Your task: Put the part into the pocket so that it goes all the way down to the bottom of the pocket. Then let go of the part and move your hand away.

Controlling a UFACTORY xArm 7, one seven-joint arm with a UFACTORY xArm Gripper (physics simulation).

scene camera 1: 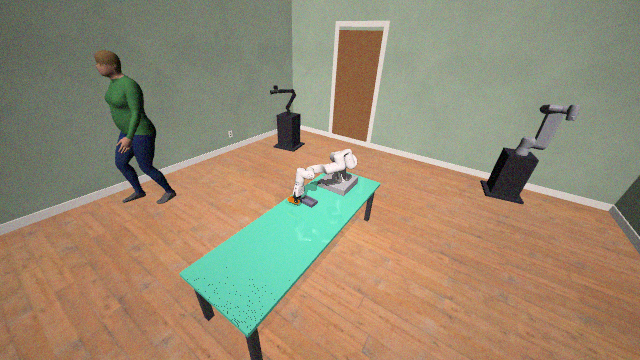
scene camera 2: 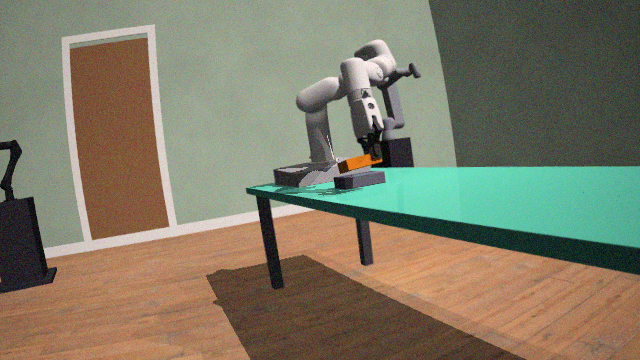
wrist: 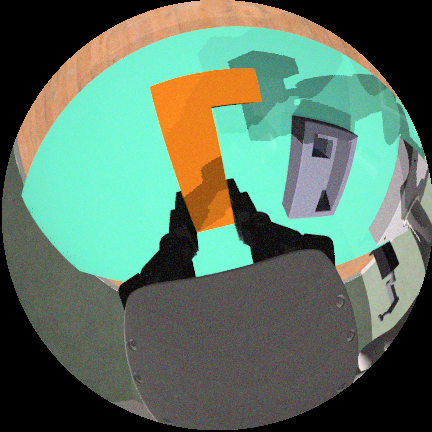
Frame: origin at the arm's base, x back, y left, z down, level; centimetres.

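Seen in the pictures: gripper, fingertip midpoint: (scene camera 1: 297,202) (scene camera 2: 374,159) (wrist: 207,198); arm's base at its link origin: (scene camera 1: 341,179) (scene camera 2: 323,162) (wrist: 410,208).
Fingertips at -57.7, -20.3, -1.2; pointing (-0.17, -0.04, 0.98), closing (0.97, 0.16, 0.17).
Note:
Pixels of each thing's middle, then the offset from my fingertips to it, as dx, dy, dz. Level surfaces: height alone.
- orange L-shaped piece at the middle of its body: (wrist: 217,149) (scene camera 2: 359,162) (scene camera 1: 294,199) +2.1, -3.6, +0.3
- grey-purple block at the middle of its body: (wrist: 319,171) (scene camera 2: 359,179) (scene camera 1: 308,201) +13.8, +4.5, +6.3
- green table at its surface level: dz +8.1
The part, an orange L-shaped piece (scene camera 1: 291,200) (scene camera 2: 356,163) (wrist: 182,130), is held above the table. In scene view 2 it looks slightly tilted, higher than the block. My gripper (scene camera 1: 297,198) (scene camera 2: 372,152) (wrist: 207,198) is shut on the end of its long leg; the short leg is at the far end, pointing right in the wrist view. The pocket is in a grey-purple block (scene camera 1: 310,201) (scene camera 2: 360,180) (wrist: 311,175) on the table. In the wrist view the block lies right of the part, apart from it, with dark patches in its recess. The pocket's inside is hidden in scene view 2.
The green table (scene camera 1: 250,250) (scene camera 2: 500,200) (wrist: 100,200) carries the arm's grey base (scene camera 1: 341,186) (scene camera 2: 300,176), close to the block. A person in green (scene camera 1: 130,100) stands left of the table. Other arms stand on dark pedestals (scene camera 1: 288,131) (scene camera 1: 510,175) away from the table.

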